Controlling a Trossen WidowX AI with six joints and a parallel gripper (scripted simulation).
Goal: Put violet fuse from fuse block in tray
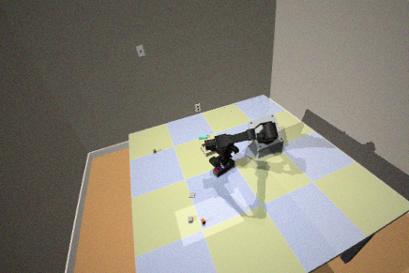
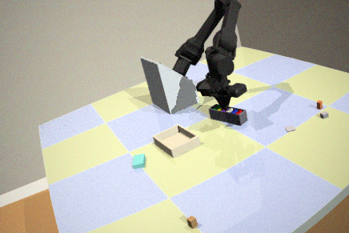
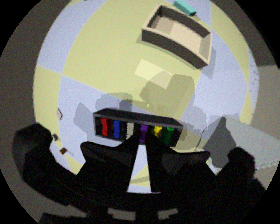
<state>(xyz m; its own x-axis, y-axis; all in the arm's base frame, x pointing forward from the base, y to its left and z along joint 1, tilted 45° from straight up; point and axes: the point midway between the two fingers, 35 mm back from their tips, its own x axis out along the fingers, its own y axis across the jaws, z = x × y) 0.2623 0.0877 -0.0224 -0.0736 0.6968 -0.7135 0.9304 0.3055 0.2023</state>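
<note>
Right now my gripper tip is 2 cm short of the beige tray, 20 cm to the left of it and 3 cm above it. Round my gripper tip: violet fuse (1 cm below); flat grey chip (24 cm ahead, 11 cm to the left, 3 cm below); teal block (5 cm ahead, 34 cm to the right, 3 cm below).
</note>
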